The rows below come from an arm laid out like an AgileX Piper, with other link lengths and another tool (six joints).
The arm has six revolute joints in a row. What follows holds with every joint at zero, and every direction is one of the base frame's.
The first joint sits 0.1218 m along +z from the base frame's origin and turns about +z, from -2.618 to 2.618 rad.
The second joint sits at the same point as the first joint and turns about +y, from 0 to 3.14 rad.
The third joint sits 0.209 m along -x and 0.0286 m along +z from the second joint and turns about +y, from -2.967 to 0 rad.
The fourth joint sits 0.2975 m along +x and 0.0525 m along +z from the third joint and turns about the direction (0.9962, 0, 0.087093), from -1.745 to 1.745 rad.
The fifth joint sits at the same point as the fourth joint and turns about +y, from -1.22 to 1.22 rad.
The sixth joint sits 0.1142 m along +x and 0.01 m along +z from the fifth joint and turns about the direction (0.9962, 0, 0.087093), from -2.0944 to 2.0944 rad.
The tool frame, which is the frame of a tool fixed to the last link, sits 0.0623 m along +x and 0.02 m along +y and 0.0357 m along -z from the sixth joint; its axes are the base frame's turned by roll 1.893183, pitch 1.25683 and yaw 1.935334 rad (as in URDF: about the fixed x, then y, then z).
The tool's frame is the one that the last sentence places.
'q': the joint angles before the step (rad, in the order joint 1, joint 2, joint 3, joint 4, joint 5, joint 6). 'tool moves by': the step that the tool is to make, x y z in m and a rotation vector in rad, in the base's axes. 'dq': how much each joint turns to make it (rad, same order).
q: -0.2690, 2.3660, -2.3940, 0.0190, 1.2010, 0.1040
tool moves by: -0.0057, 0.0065, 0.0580, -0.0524, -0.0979, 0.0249
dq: 0.0170, -0.1162, 0.0001, -0.0190, 0.0081, -0.0129
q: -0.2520, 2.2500, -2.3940, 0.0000, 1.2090, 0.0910
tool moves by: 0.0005, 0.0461, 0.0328, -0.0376, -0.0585, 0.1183
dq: 0.0951, -0.0659, -0.0013, -0.0071, 0.0022, -0.0309
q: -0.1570, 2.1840, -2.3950, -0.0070, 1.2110, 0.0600
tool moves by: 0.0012, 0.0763, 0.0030, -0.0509, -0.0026, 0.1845
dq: 0.1670, -0.0079, -0.0004, -0.0311, 0.0012, -0.0339
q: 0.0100, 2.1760, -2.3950, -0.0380, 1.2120, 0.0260
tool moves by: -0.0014, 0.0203, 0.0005, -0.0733, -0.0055, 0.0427
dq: 0.0690, -0.0019, -0.0003, -0.0790, 0.0001, 0.0030
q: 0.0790, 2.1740, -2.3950, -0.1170, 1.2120, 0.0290
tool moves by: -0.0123, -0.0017, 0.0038, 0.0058, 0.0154, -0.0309
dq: 0.0011, -0.0753, 0.0943, -0.0151, -0.0001, 0.0351
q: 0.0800, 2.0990, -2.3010, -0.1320, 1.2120, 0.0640
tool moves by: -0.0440, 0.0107, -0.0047, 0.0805, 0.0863, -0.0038
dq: -0.0001, -0.2129, 0.2957, 0.0741, -0.0008, 0.0268
